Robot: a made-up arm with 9 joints. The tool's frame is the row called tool. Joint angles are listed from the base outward. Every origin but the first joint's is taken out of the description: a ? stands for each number. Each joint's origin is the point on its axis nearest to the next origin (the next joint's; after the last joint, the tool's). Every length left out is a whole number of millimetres.
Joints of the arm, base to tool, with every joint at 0 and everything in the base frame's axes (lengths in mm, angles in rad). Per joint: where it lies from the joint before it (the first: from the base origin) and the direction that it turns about. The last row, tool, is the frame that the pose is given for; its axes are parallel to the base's.
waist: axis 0 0 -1 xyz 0 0 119
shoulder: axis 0 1 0 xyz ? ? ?
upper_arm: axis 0 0 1 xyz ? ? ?
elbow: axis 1 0 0 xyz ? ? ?
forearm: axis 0 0 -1 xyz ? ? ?
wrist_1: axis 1 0 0 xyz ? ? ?
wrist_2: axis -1 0 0 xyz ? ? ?
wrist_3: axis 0 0 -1 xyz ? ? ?
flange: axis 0 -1 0 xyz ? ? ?
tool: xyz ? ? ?
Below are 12 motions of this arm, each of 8 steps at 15 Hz.
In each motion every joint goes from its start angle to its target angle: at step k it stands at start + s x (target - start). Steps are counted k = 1, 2, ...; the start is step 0. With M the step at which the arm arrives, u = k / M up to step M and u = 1 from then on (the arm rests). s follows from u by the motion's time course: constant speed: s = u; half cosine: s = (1 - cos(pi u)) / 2; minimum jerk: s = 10 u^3 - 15 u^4 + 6 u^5.
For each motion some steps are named. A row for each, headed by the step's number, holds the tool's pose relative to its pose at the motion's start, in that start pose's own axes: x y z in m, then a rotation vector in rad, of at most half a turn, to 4 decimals.
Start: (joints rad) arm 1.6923 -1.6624 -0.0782 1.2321 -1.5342 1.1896 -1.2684 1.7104 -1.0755
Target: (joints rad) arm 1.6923 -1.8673 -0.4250 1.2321 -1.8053 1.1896 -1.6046 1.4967 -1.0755
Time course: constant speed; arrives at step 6
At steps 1, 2, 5, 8:
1: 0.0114 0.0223 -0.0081 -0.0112 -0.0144 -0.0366
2: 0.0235 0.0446 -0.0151 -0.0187 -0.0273 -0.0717
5: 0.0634 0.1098 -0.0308 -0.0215 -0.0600 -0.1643
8: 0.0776 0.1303 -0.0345 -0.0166 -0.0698 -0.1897

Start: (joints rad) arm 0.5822 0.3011 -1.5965 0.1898 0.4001 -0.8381 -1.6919 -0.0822 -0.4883
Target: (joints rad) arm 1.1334 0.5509 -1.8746 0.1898 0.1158 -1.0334 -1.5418 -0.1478 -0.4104
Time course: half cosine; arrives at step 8
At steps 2, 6, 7, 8:
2: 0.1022 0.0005 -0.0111 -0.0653 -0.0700 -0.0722
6: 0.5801 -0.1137 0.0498 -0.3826 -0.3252 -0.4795
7: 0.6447 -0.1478 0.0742 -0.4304 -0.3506 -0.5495
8: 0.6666 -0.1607 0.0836 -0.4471 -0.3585 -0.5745

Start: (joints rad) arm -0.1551 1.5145 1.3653 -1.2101 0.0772 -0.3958 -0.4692 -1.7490 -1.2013
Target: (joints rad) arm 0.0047 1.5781 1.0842 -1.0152 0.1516 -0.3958 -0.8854 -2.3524 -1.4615
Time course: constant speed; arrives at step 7
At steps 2, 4, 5, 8:
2: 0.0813 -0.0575 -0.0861 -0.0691 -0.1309 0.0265
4: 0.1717 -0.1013 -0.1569 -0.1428 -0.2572 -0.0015
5: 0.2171 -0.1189 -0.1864 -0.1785 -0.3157 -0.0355
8: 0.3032 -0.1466 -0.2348 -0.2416 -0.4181 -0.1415

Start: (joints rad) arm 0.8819 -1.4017 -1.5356 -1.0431 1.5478 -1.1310 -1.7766 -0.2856 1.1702
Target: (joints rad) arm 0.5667 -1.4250 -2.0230 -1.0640 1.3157 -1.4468 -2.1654 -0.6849 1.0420
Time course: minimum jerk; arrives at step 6
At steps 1, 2, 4, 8:
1: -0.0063 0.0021 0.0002 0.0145 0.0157 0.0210
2: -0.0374 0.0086 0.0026 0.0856 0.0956 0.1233
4: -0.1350 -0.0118 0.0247 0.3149 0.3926 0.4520
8: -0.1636 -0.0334 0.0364 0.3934 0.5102 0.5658

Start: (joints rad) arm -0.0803 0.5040 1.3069 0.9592 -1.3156 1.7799 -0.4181 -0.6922 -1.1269
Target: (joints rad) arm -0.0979 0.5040 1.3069 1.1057 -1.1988 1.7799 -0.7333 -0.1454 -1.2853
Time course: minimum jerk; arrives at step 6
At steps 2, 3, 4, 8:
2: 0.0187 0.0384 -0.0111 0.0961 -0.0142 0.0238
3: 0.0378 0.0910 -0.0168 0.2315 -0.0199 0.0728
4: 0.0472 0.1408 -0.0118 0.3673 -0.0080 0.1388
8: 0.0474 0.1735 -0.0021 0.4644 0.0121 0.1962

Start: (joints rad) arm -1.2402 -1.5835 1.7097 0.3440 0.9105 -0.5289 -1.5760 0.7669 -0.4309
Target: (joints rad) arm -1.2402 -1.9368 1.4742 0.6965 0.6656 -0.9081 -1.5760 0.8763 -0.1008
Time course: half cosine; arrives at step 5
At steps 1, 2, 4, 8:
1: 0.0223 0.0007 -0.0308 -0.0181 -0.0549 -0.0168
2: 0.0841 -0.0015 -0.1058 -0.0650 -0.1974 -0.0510
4: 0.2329 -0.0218 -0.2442 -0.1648 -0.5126 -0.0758
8: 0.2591 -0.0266 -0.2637 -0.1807 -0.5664 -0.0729

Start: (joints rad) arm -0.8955 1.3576 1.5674 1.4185 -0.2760 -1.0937 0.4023 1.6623 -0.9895
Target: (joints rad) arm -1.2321 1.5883 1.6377 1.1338 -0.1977 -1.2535 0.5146 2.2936 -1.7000
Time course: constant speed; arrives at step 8
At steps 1, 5, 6, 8:
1: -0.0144 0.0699 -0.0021 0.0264 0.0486 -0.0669
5: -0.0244 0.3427 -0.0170 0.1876 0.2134 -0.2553
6: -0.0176 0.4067 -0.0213 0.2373 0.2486 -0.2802
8: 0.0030 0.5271 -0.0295 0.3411 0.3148 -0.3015

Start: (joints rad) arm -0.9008 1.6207 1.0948 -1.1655 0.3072 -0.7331 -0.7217 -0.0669 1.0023
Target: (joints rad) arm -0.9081 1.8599 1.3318 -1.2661 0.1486 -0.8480 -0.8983 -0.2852 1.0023
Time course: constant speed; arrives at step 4
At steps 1, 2, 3, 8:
1: -0.0216 -0.0292 0.0101 0.1473 -0.0397 0.0332
2: -0.0443 -0.0589 0.0166 0.2907 -0.0842 0.0657
3: -0.0679 -0.0884 0.0195 0.4297 -0.1338 0.0976
8: -0.0925 -0.1169 0.0191 0.5637 -0.1883 0.1291

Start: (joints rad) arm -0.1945 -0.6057 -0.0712 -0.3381 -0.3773 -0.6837 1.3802 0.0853 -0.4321
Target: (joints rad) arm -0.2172 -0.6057 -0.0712 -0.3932 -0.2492 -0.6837 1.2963 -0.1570 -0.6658
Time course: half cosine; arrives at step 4
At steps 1, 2, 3, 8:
1: -0.0030 -0.0164 0.0073 -0.0145 0.0482 0.0423
2: -0.0057 -0.0569 0.0271 -0.0532 0.1642 0.1421
3: -0.0019 -0.0982 0.0492 -0.0970 0.2794 0.2389
8: 0.0016 -0.1153 0.0589 -0.1167 0.3267 0.2781

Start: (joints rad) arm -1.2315 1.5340 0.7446 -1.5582 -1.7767 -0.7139 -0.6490 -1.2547 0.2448
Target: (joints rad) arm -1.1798 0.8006 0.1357 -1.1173 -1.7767 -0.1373 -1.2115 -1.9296 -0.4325
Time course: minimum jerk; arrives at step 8
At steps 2, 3, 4, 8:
2: -0.0622 -0.0461 -0.0135 0.0381 -0.1040 -0.0016
3: -0.1586 -0.1104 -0.0527 0.0475 -0.2778 -0.0019
4: -0.2672 -0.1772 -0.1174 -0.0439 -0.4883 -0.0141
8: -0.4876 -0.2865 -0.1985 -0.6027 -0.7509 -0.1808

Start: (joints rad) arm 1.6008 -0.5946 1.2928 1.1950 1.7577 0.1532 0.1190 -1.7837 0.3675
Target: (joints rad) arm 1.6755 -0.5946 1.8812 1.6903 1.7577 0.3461 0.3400 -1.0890 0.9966
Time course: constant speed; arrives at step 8
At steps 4, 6, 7, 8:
4: 0.0562 -0.0022 0.1213 0.0255 -0.0022 -0.3634
6: 0.1011 -0.0180 0.1780 -0.0477 0.0350 -0.5322
7: 0.1259 -0.0298 0.2033 -0.1047 0.0626 -0.6063
8: 0.1515 -0.0438 0.2263 -0.1741 0.0957 -0.6708

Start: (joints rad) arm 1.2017 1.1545 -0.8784 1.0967 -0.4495 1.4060 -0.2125 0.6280 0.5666
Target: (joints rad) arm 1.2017 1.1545 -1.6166 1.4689 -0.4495 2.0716 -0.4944 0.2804 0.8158
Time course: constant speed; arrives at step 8
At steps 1, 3, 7, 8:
1: 0.0491 -0.0230 -0.0025 0.1776 0.0151 0.0533
3: 0.1546 -0.0493 -0.0233 0.5242 0.0699 0.1653
7: 0.3664 0.0130 -0.0958 1.1495 0.3102 0.3706
8: 0.4109 0.0543 -0.1128 1.2824 0.4028 0.4095

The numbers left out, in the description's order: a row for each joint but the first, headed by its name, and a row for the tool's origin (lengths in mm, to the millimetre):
shoulder: 323 -282 0
upper_arm: 87 0 134
elbow: -263 380 0
forearm: 0 21 -61
wrist_1: 316 -28 0
wrist_2: 0 32 292
wrist_3: 0 -85 159
flange: -287 -14 0
tool: -79 0 -183

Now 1 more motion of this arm.
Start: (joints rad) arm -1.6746 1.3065 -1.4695 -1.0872 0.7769 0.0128 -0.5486 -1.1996 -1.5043
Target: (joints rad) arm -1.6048 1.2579 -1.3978 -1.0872 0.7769 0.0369 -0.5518 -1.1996 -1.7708
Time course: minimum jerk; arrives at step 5
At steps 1, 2, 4, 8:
1: -0.0003 -0.0053 0.0002 -0.0028 0.0125 0.0053
2: -0.0010 -0.0291 0.0015 -0.0160 0.0683 0.0286
4: 0.0015 -0.0872 0.0071 -0.0521 0.2021 0.0816
8: 0.0021 -0.0926 0.0078 -0.0557 0.2144 0.0862

